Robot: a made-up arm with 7 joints. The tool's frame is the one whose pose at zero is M.
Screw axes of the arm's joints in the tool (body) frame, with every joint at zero. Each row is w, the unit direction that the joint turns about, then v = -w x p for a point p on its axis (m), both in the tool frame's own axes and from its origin. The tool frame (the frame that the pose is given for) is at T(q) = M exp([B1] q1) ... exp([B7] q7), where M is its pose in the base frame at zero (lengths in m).
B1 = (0, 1, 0, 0.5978, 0, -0.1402)
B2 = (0, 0, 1, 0.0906, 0.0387, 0)
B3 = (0, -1, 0, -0.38, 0, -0.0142)
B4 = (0, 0, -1, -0.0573, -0.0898, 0)
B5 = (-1, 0, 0, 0, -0.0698, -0.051)
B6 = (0, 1, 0, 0.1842, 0, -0.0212)
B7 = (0, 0, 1, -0.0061, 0.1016, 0)
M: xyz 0.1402 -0.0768 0.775 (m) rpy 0 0 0 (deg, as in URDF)
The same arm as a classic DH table. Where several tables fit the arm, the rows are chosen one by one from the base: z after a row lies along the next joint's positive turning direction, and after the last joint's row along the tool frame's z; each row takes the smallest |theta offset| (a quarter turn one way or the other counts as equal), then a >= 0, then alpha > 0; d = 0 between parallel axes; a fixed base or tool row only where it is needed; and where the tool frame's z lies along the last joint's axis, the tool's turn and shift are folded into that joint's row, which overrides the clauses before.
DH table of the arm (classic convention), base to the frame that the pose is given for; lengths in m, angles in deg. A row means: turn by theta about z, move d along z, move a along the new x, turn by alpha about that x. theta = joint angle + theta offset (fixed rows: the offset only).
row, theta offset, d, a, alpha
base (fixed), 0, 0.1772, 0, -90
joint 1, 0, 0.0138, 0.1015, 90
joint 2, 0, 0.2178, 0.0529, 90
joint 3, 0, 0.0333, -0.104, 90
joint 4, 90, -0.4498, 0.1083, -90
joint 5, -90, -0.0686, 0.254, 90
joint 6, 90, 0.0449, 0.0804, -90
joint 7, 3.44, 0, -0.1018, 0
tool (fixed), 176.56, 0.1842, 0, 0

